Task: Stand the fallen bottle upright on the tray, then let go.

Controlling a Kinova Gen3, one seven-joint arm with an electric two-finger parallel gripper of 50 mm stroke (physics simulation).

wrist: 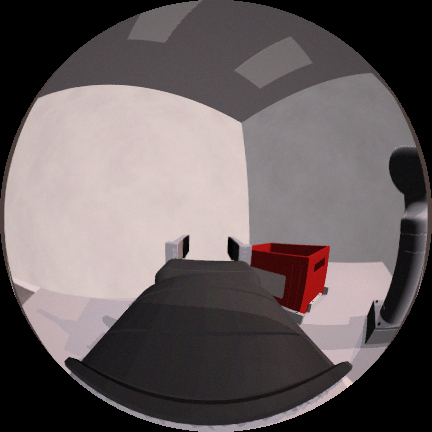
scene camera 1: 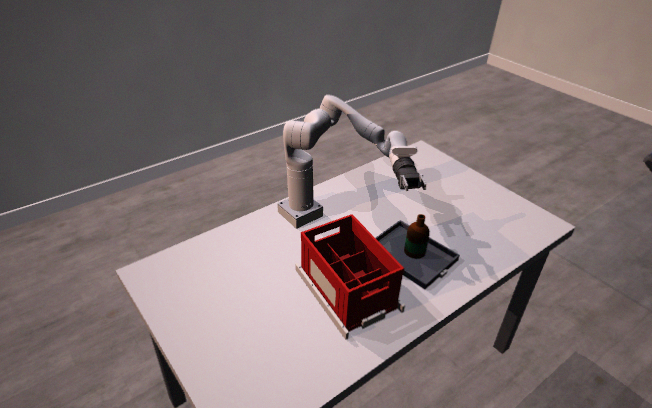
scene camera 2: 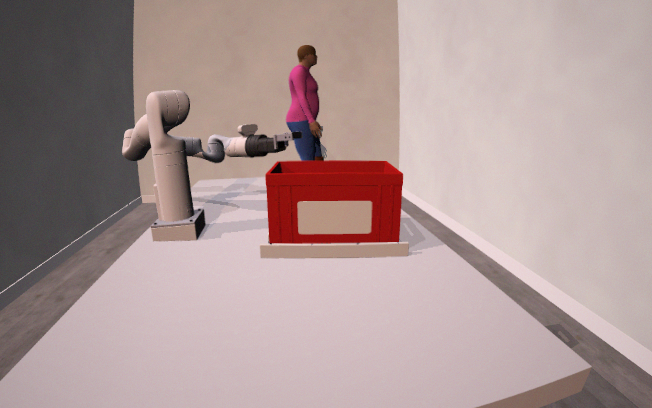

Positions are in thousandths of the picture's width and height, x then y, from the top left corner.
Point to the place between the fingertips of the gripper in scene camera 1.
At 639,460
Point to a brown bottle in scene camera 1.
At 640,582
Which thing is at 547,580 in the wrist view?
The gripper.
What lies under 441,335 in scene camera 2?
The gripper.
